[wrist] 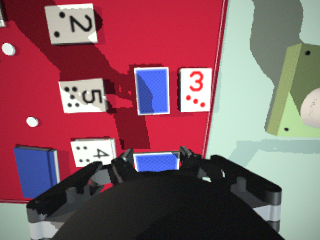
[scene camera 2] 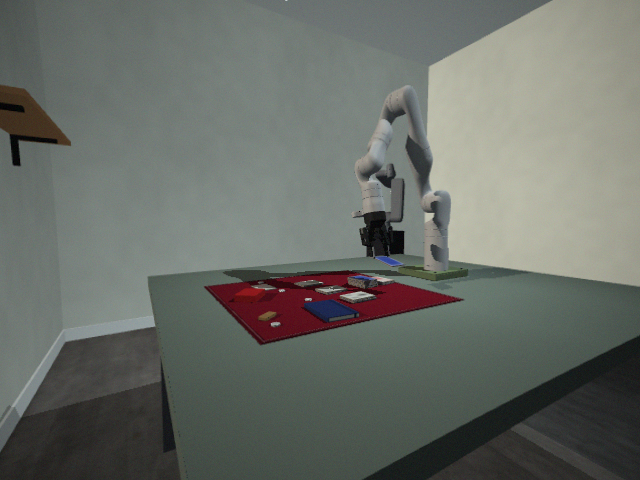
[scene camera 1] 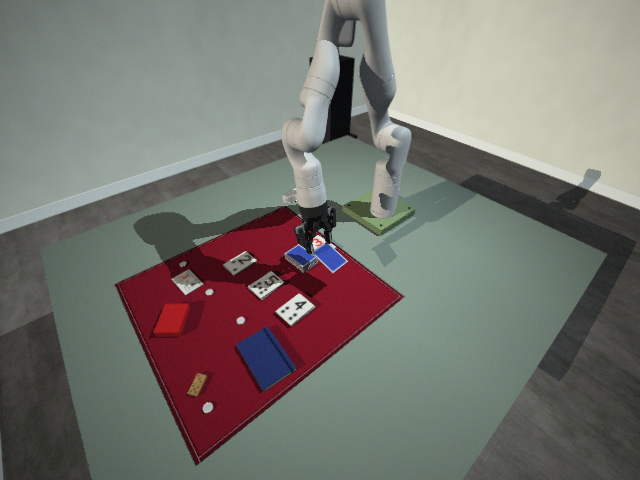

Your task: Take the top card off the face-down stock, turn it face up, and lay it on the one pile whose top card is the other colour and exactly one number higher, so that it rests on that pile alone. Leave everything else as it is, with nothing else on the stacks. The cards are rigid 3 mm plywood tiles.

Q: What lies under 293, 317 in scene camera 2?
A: A red mat.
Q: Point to a red box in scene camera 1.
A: At 172, 320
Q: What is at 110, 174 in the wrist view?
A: My gripper.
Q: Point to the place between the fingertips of my gripper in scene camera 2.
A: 379, 257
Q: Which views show my gripper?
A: The wrist view, scene camera 2 and scene camera 1: all of them.
